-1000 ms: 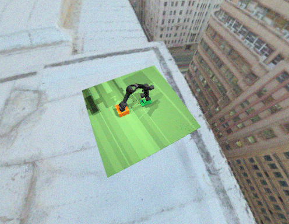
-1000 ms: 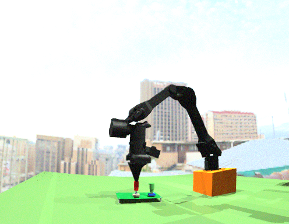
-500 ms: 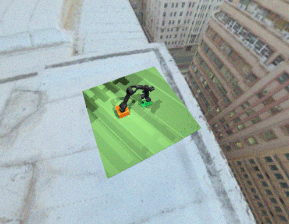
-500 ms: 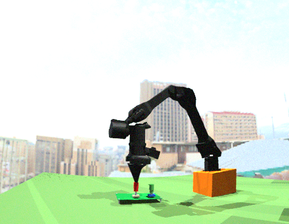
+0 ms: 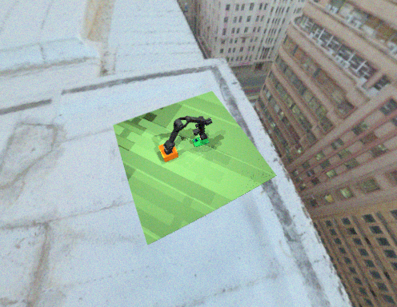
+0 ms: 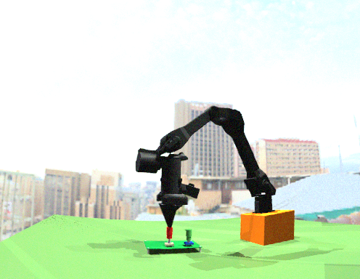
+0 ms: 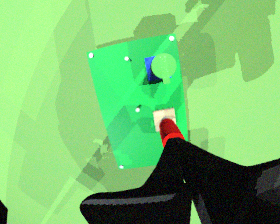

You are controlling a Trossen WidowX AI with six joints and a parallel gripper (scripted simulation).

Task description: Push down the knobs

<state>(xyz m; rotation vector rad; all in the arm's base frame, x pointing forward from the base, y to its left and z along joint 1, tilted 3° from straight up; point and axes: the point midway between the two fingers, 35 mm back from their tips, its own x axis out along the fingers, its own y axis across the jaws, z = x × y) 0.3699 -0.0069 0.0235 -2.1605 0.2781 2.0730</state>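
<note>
Right now the red knob is 2 cm below my gripper tip. The rest, counted from my gripper tip: green knob 5 cm behind, 1 cm to the left, 2 cm below.
</note>
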